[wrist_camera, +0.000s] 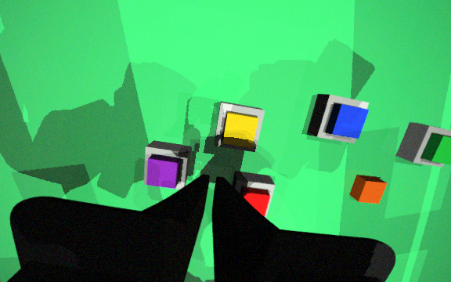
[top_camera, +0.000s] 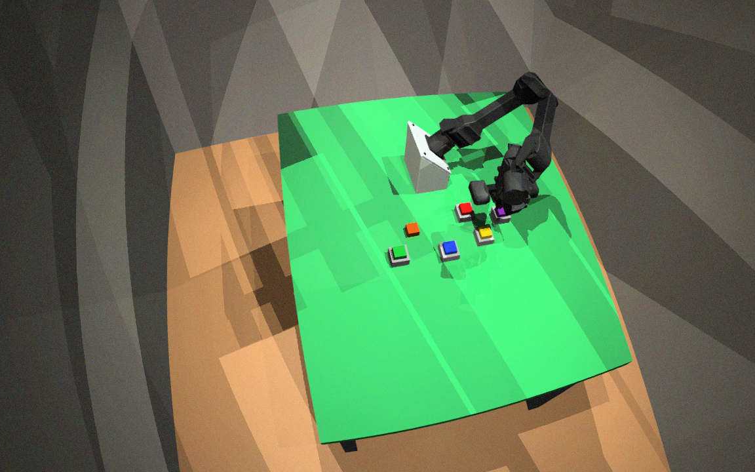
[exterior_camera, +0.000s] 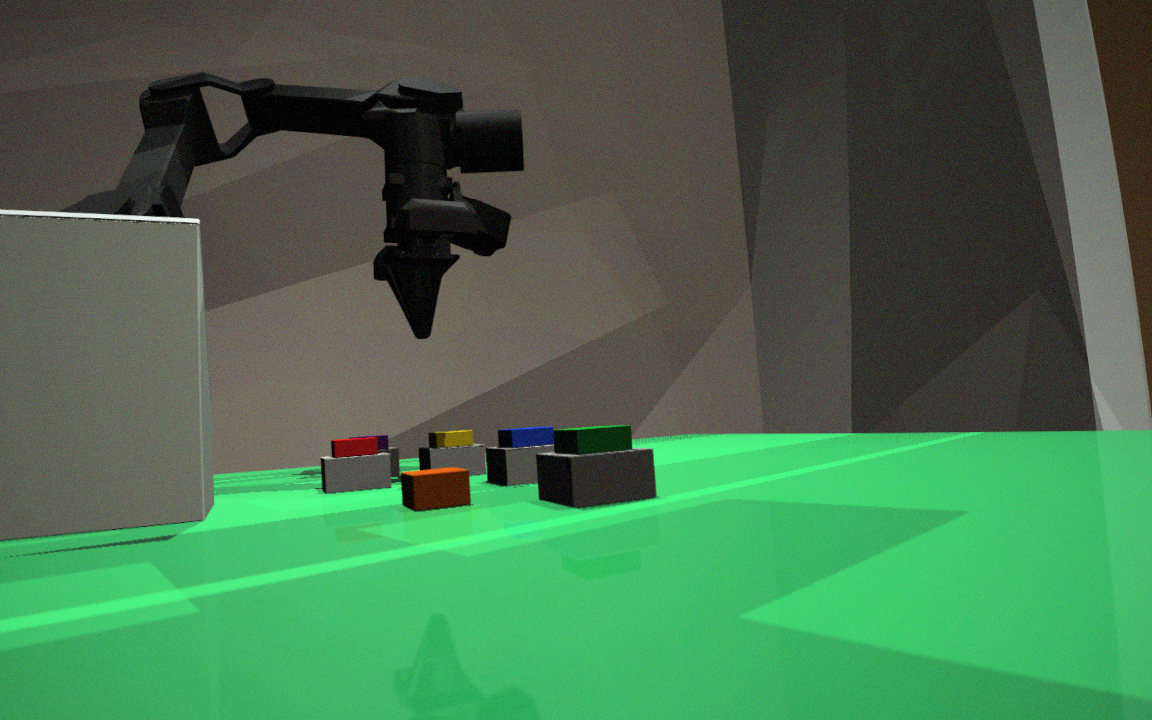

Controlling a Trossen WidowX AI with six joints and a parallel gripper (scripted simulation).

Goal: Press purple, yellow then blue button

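Right now my gripper tip is 20 mm short of the yellow button, 20 mm to the left of it and 90 mm above it. From my gripper tip the other things lie so: blue button (50 mm ahead, 130 mm to the right, 90 mm below); then orange block (30 mm behind, 220 mm to the right, 120 mm below); then red button (70 mm behind, 60 mm to the right, 90 mm below).
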